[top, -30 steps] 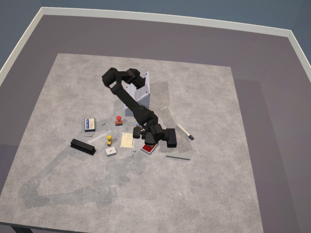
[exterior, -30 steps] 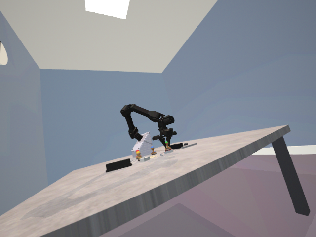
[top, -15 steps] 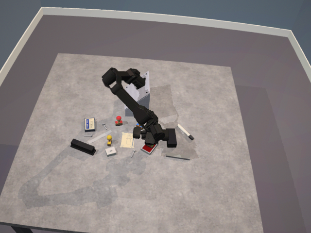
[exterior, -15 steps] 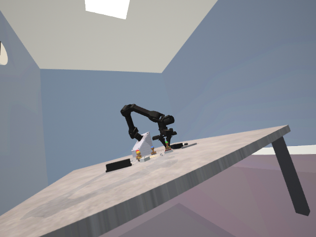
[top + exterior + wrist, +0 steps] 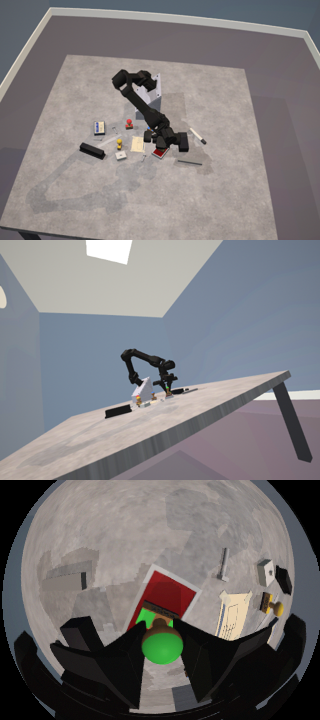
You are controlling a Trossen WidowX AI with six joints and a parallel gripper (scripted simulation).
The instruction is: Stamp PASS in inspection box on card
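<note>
Now: gripper tip 3 cm above the red ink pad. The rest, counted from my gripper tip: cream card 3 cm behind, 12 cm to the right, 4 cm below; then black box 6 cm behind, 12 cm to the left, 2 cm below; then green-knobbed stamp right at my gripper tip.
</note>
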